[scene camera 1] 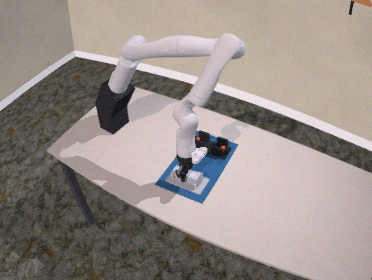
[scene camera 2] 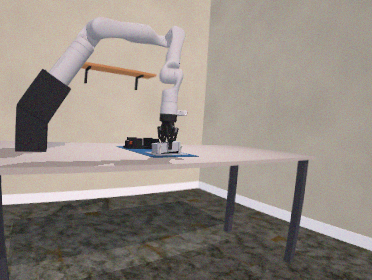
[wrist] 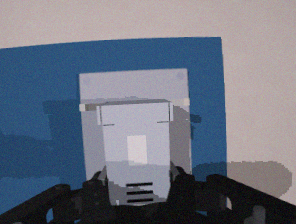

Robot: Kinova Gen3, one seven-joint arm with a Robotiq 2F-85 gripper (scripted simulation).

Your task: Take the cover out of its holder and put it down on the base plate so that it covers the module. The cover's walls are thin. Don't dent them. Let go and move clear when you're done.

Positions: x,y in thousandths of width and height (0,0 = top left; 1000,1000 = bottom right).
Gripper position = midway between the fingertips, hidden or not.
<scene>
I see my gripper (wrist: 471,779), a light grey cover (wrist: 465,685) and a blue mat (scene camera 1: 577,580).
The blue mat is seen too in the wrist view (wrist: 188,641).
</scene>
